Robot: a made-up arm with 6 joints. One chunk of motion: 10 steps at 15 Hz.
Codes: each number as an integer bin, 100 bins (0 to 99) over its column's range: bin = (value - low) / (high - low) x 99, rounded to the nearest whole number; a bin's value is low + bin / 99 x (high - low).
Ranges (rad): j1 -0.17..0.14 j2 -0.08..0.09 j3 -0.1..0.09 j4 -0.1..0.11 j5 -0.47..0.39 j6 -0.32..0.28
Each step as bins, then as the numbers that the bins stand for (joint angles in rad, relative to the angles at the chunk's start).
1 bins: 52 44 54 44 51 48
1 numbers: -0.0072 -0.0044 0.0036 -0.0067 -0.0270 -0.0291
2 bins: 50 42 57 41 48 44
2 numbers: -0.0134 -0.0079 0.0094 -0.0130 -0.0530 -0.0533
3 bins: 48 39 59 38 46 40
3 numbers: -0.0197 -0.0130 0.0132 -0.0194 -0.0704 -0.0776
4 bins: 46 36 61 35 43 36
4 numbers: -0.0260 -0.0182 0.0171 -0.0258 -0.0965 -0.1018
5 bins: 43 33 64 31 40 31
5 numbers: -0.0354 -0.0233 0.0228 -0.0342 -0.1225 -0.1321
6 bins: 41 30 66 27 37 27
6 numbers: -0.0416 -0.0285 0.0267 -0.0427 -0.1486 -0.1564
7 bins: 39 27 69 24 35 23
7 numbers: -0.0479 -0.0336 0.0324 -0.0491 -0.1660 -0.1806
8 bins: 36 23 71 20 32 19
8 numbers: -0.0573 -0.0405 0.0363 -0.0576 -0.1920 -0.2048
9 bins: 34 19 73 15 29 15
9 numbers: -0.0635 -0.0474 0.0401 -0.0682 -0.2181 -0.2291
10 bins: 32 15 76 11 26 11
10 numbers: -0.0698 -0.0542 0.0459 -0.0767 -0.2441 -0.2533
